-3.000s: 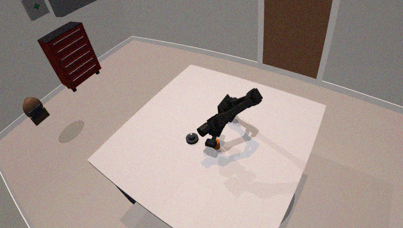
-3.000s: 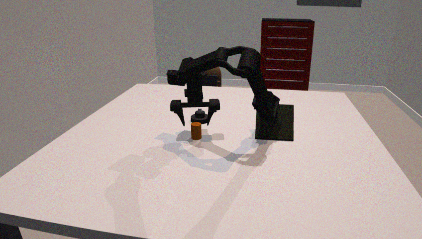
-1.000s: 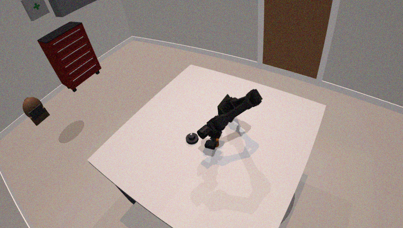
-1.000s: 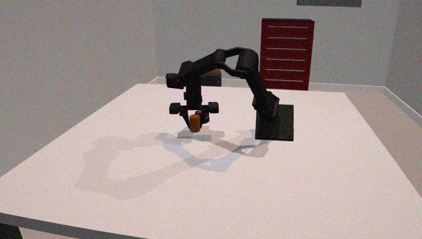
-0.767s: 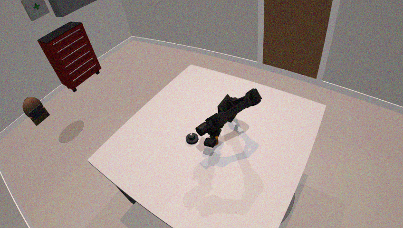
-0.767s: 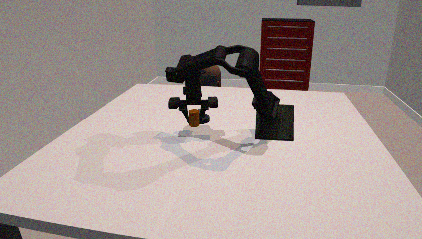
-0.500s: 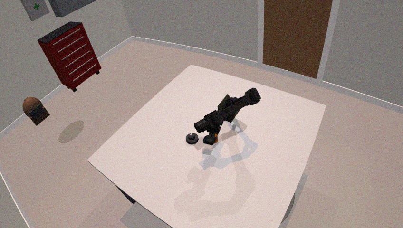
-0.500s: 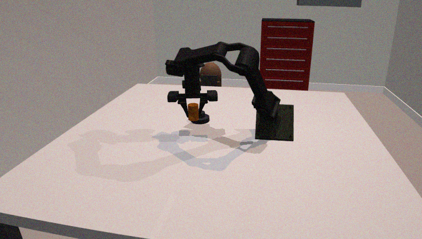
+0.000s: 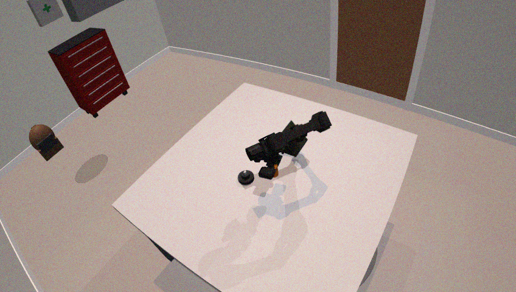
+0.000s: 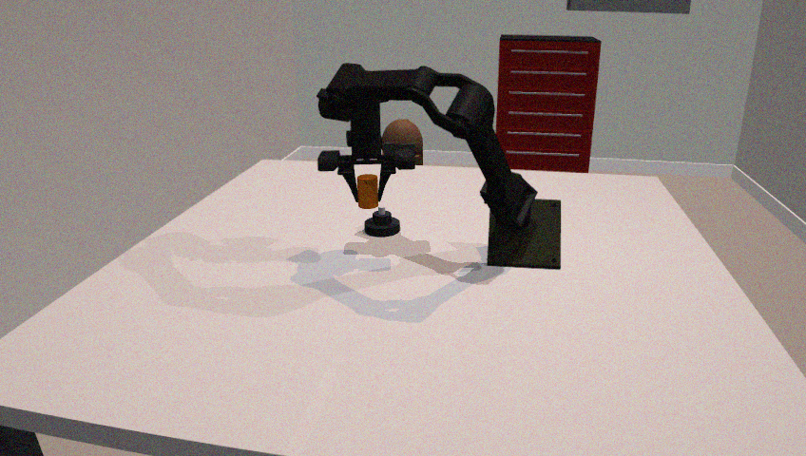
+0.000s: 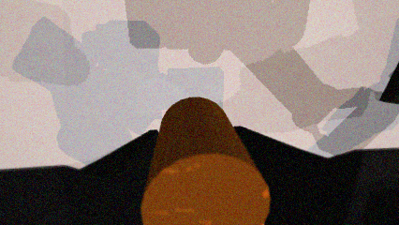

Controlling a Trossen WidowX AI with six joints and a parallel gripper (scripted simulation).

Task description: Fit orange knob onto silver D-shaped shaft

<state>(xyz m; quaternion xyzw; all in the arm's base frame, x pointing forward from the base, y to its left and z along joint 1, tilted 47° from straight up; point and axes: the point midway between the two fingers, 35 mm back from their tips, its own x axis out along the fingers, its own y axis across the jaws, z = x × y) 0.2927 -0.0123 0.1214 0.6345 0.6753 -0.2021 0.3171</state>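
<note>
The round black pedestal is 170 mm to the right of my gripper tip, 100 mm below it and 10 mm ahead of it. The rest, counted from my gripper tip: orange knob (40 mm above).
</note>
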